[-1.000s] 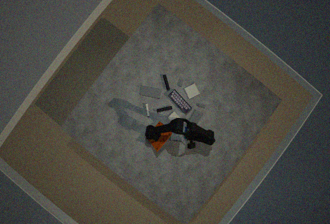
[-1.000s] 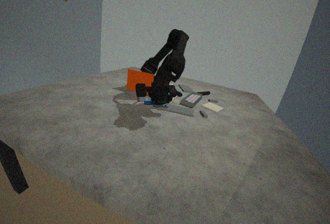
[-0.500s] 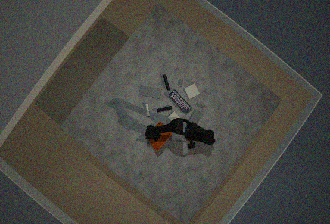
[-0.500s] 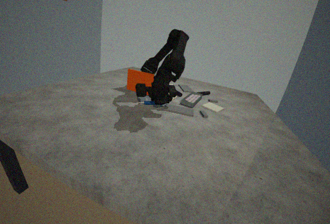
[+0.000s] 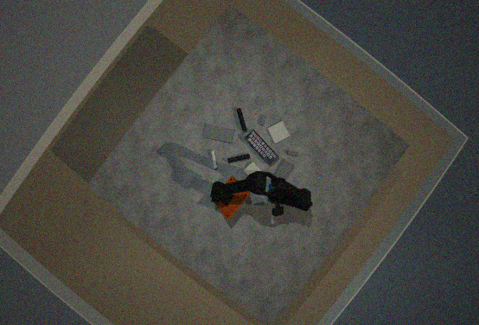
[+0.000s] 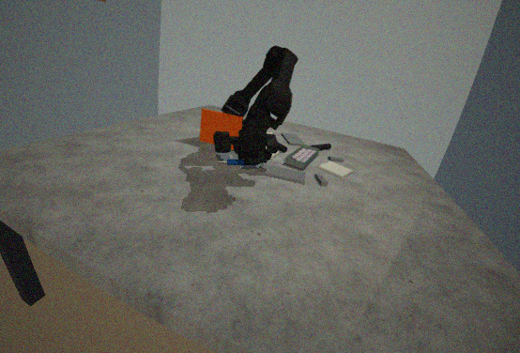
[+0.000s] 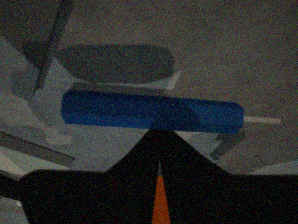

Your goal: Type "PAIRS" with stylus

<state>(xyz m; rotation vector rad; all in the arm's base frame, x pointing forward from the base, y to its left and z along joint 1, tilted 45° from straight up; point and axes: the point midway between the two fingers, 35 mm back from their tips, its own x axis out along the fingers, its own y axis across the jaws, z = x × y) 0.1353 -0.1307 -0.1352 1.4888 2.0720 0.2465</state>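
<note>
Now: gripper tip 30 mm to the left of the blue stylus and 20 mm past it. Also, from my gripper tip: cream pad: 130 mm to the left, 60 mm ahead, 10 mm below; then white pad: 310 mm ahead, 130 mm to the left, 10 mm below.
</note>
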